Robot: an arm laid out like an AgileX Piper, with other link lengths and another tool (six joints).
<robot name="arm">
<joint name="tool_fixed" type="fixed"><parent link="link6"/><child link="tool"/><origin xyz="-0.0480 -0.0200 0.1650" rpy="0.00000 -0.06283 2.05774"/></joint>
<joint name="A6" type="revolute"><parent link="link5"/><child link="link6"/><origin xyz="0.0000 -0.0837 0.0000" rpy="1.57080 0.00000 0.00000"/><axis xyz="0 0 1"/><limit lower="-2.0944" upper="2.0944"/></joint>
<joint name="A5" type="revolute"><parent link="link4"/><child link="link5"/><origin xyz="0.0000 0.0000 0.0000" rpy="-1.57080 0.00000 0.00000"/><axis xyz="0 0 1"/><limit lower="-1.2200" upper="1.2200"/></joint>
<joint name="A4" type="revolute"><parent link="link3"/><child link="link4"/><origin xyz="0.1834 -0.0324 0.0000" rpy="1.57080 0.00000 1.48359"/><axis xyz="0 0 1"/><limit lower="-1.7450" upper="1.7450"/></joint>
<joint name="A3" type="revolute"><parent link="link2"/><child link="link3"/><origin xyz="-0.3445 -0.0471 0.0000" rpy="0.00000 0.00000 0.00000"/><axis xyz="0 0 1"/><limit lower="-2.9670" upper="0.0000"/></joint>
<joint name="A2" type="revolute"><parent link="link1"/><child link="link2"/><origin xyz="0.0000 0.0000 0.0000" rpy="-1.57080 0.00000 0.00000"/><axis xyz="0 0 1"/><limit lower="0.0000" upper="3.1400"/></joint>
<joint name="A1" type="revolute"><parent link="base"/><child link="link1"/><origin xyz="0.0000 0.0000 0.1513" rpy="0.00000 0.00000 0.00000"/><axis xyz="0 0 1"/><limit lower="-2.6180" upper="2.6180"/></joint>
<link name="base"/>
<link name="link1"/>
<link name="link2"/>
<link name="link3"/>
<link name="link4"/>
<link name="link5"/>
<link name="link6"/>
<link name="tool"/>
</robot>
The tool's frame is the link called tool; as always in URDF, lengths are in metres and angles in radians.
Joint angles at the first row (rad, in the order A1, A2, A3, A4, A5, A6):
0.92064 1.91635 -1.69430 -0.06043 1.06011 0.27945
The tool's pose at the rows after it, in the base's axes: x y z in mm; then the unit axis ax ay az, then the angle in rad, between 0 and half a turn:
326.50, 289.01, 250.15, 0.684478, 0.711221, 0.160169, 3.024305
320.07, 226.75, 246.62, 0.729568, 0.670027, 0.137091, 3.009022
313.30, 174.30, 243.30, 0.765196, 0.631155, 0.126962, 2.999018
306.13, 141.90, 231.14, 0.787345, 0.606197, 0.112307, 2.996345
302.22, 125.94, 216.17, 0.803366, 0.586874, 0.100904, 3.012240
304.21, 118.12, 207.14, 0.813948, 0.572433, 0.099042, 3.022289
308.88, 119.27, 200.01, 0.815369, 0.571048, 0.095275, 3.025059
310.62, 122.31, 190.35, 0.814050, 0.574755, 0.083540, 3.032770
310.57, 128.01, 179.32, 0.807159, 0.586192, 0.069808, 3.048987
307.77, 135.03, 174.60, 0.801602, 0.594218, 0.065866, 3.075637
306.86, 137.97, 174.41, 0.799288, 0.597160, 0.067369, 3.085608
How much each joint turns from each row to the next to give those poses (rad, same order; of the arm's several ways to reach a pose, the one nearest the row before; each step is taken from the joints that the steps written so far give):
-0.07102 -0.12126 0.13681 -0.03776 0.00002 0.06736
-0.08419 -0.10024 0.15032 -0.01115 -0.00717 0.04667
-0.09269 -0.08673 0.13059 -0.00233 -0.02917 0.01867
-0.06550 -0.03915 0.10102 0.00183 -0.03674 0.00646
-0.04723 -0.00450 0.07078 0.01969 -0.04586 0.00004
-0.03285 0.00729 0.03628 0.01312 -0.04115 -0.00001
-0.00671 0.02426 0.00430 0.00270 -0.02120 -0.00241
-0.00002 0.03033 0.00000 0.00792 -0.00643 -0.01034
0.00000 0.03225 0.00002 0.02142 -0.00376 -0.03710
0.00000 0.01122 0.00001 0.03625 -0.00058 -0.03942
0.00003 0.00000 -0.00003 0.01449 -0.00162 -0.01563

